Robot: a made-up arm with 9 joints.
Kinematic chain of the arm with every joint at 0, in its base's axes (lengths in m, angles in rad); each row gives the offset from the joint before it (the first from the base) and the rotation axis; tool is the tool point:
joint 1: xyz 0 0 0.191 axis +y
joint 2: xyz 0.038 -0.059 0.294 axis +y
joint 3: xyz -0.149 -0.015 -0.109 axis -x
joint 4: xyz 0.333 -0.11 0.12 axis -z
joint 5: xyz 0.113 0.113 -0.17 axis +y
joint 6: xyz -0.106 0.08 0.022 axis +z
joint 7: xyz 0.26 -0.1 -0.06 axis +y
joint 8: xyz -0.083 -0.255 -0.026 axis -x
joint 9: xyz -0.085 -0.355 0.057 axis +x
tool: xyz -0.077 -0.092 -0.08
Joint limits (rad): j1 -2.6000..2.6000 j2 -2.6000..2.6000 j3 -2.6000..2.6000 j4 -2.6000..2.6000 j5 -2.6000..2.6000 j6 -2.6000..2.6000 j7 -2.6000..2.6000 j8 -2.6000..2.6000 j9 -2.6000..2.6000
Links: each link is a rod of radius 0.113 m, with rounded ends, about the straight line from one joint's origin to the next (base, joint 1, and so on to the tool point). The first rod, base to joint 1, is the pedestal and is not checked.
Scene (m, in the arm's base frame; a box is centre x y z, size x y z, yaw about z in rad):
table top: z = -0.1
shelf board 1: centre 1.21 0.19 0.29 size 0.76 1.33 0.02 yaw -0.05
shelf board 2: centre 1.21 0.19 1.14 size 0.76 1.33 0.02 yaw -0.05
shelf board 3: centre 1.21 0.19 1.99 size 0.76 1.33 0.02 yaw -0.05
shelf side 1: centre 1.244 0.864 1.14 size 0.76 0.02 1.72 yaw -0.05
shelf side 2: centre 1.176 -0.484 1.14 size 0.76 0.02 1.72 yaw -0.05
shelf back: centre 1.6 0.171 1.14 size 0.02 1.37 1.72 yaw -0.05
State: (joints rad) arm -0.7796 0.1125 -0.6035 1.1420 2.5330 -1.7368 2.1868 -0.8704 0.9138
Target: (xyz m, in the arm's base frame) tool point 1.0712 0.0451 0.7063
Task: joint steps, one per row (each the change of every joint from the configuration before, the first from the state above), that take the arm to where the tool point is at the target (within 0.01 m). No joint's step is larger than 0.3 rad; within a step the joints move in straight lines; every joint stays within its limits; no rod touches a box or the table.
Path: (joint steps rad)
1: -0.0903 -0.0853 0.0570 -0.0596 -0.0573 -0.1539 -0.1198 -0.2440 0.0345
2: -0.0903 -0.0852 0.0570 -0.0595 -0.0573 -0.1539 -0.1197 -0.2440 0.0344
3: -0.0903 -0.0853 0.0570 -0.0596 -0.0573 -0.1540 -0.1198 -0.2439 0.0345
4: 0.1279 0.2234 -0.0514 -0.2552 0.0233 -0.0956 -0.0674 0.0329 -0.1158
5: 0.1279 0.2234 -0.0514 -0.2553 0.0233 -0.0956 -0.0675 0.0329 -0.1158
6: 0.1677 -0.0889 0.0002 -0.0250 0.0641 -0.0056 0.1386 0.2864 -0.0493
7: 0.1677 -0.0889 0.0002 -0.0250 0.0641 -0.0057 0.1385 0.2863 -0.0492
8: 0.1677 -0.0889 0.0002 -0.0250 0.0641 -0.0056 0.1385 0.2863 -0.0493

